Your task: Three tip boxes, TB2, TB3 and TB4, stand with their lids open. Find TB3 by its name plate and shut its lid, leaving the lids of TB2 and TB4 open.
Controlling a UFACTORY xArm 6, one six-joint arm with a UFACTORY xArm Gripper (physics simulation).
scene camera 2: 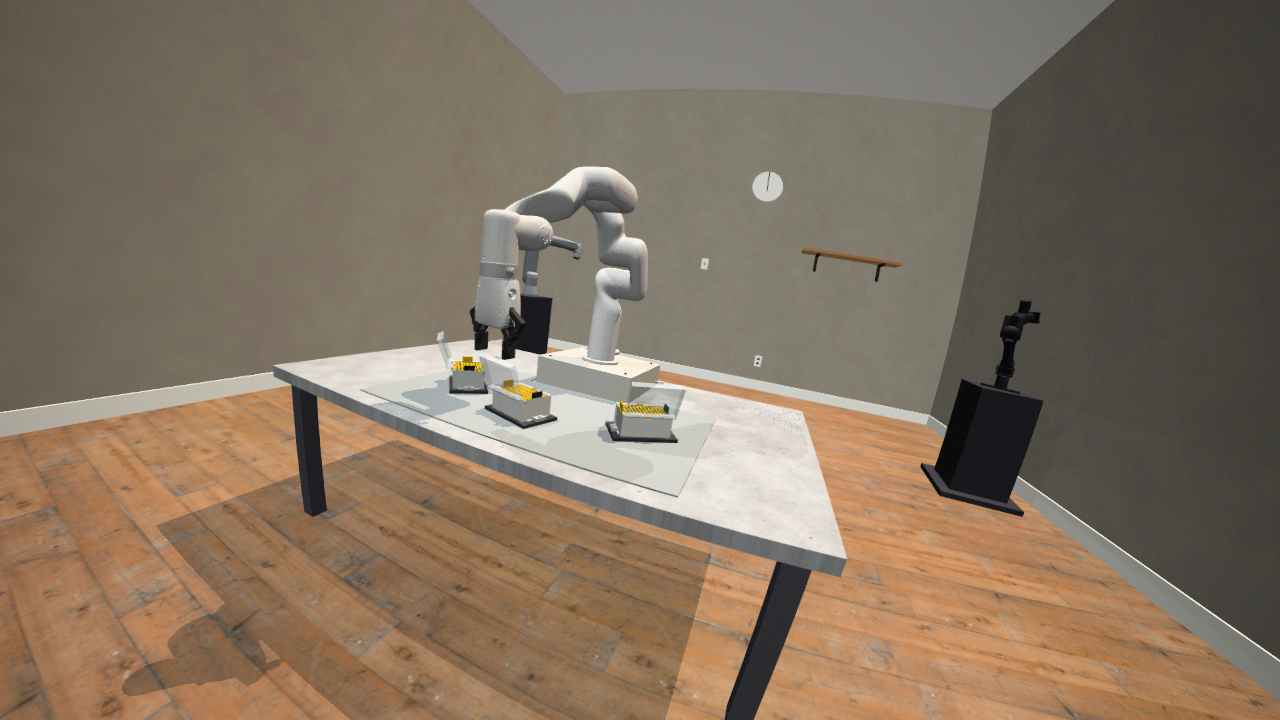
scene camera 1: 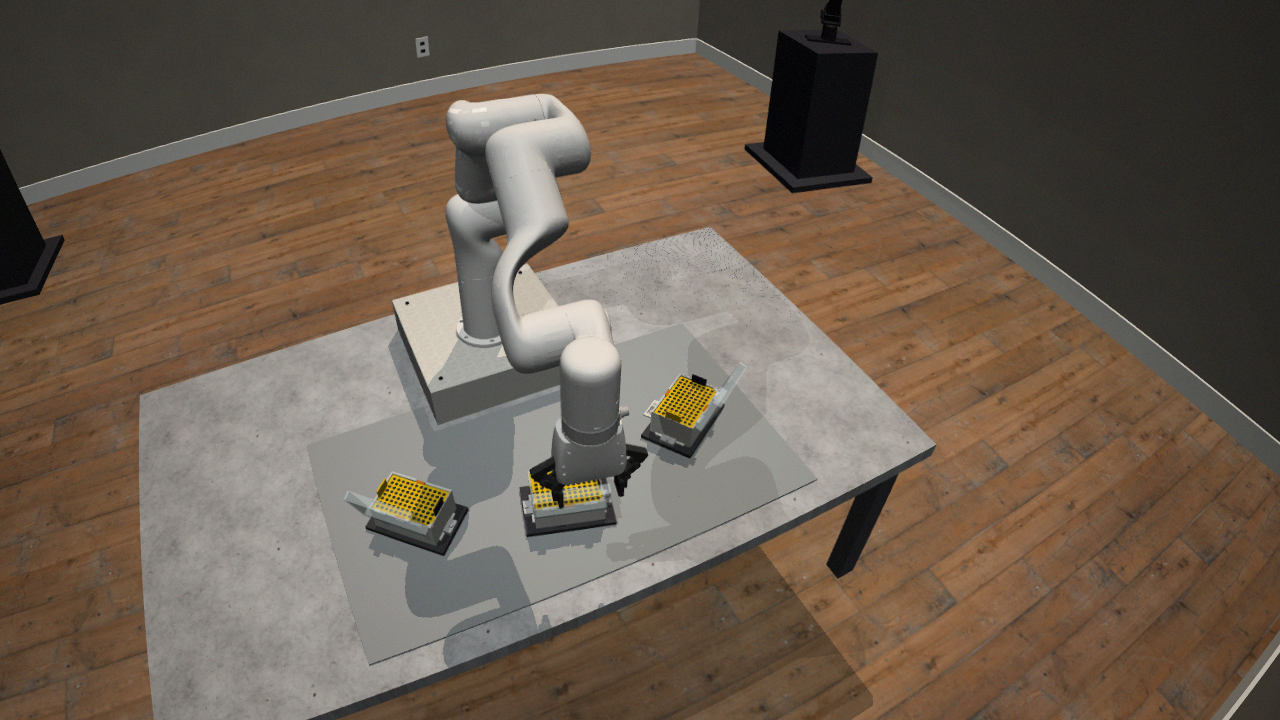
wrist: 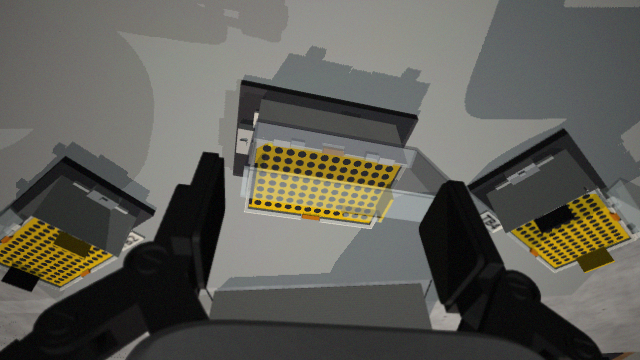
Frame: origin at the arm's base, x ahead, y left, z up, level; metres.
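Seen in the pictures: gripper, fingertip midpoint: (scene camera 2: 494,354) (scene camera 1: 589,495) (wrist: 331,193); arm's base, link origin: (scene camera 2: 600,360) (scene camera 1: 486,328).
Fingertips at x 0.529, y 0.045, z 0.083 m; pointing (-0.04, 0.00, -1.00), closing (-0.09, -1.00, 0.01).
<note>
Offsets run from my fingertips to a thing's top centre. "pt": to the spot under its first point. Level surfaces: height alone.
TB3 @(dx -0.118, dy -0.005, dz -0.098 m) (scene camera 1: 570,520) (scene camera 2: 519,408) (wrist: 325,116) is the middle box, with yellow tips. Its name plate is hidden from these views. Its clear lid @(dx -0.040, dy -0.017, dz -0.011 m) (scene camera 2: 499,369) (wrist: 422,206) stands open on the side away from the robot base. TB4 @(dx -0.169, dy -0.261, dz -0.098 m) (scene camera 1: 409,497) (scene camera 2: 466,380) (wrist: 535,192) shows its name plate @(pt dx -0.212, dy -0.227, dz -0.162 m) (wrist: 490,221) in the wrist view; its lid @(dx -0.107, dy -0.309, dz -0.011 m) (scene camera 1: 360,504) (scene camera 2: 444,349) is open. TB2 @(dx -0.236, dy +0.260, dz -0.098 m) (scene camera 1: 685,401) (scene camera 2: 644,420) (wrist: 82,215) has its lid @(pt dx -0.161, dy +0.319, dz -0.021 m) (scene camera 1: 731,385) open and its plate partly hidden. My gripper (scene camera 1: 590,490) (scene camera 2: 494,349) (wrist: 331,193) is open and empty, above TB3's area.
The boxes stand on a grey mat @(dz -0.164 m) (scene camera 1: 358,608) (scene camera 2: 657,474) on the table @(dz -0.167 m) (scene camera 1: 214,555) (scene camera 2: 742,514). The robot's base block (scene camera 1: 483,389) (scene camera 2: 586,380) (wrist: 320,305) is behind them. TB2 and TB4 flank TB3. Dark pedestals (scene camera 1: 819,111) (scene camera 2: 989,443) stand away from the table.
</note>
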